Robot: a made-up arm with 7 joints. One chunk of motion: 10 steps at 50 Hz.
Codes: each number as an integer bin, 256 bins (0 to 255) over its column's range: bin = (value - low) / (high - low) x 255, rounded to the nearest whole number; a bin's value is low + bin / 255 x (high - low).
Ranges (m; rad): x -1..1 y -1..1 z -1..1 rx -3.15..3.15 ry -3.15..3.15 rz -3.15..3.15
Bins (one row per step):
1: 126 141 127 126 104 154
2: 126 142 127 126 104 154
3: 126 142 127 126 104 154
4: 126 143 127 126 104 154
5: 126 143 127 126 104 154
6: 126 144 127 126 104 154
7: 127 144 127 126 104 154
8: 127 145 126 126 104 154
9: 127 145 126 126 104 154
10: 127 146 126 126 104 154
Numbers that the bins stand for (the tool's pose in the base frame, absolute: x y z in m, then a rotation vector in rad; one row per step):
1: -0.0118 0.1059 -0.0039 -0.0371 -0.5806 0.6547
2: -0.0118 0.1137 -0.0039 -0.0371 -0.5806 0.6547
3: -0.0118 0.1137 -0.0039 -0.0371 -0.5806 0.6547
4: -0.0118 0.1216 -0.0039 -0.0371 -0.5806 0.6547
5: -0.0118 0.1216 -0.0039 -0.0371 -0.5806 0.6547
6: -0.0118 0.1294 -0.0039 -0.0371 -0.5806 0.6547
7: -0.0039 0.1294 -0.0039 -0.0371 -0.5806 0.6547
8: -0.0039 0.1373 -0.0118 -0.0371 -0.5806 0.6547
9: -0.0039 0.1373 -0.0118 -0.0371 -0.5806 0.6547
10: -0.0039 0.1451 -0.0118 -0.0371 -0.5806 0.6547

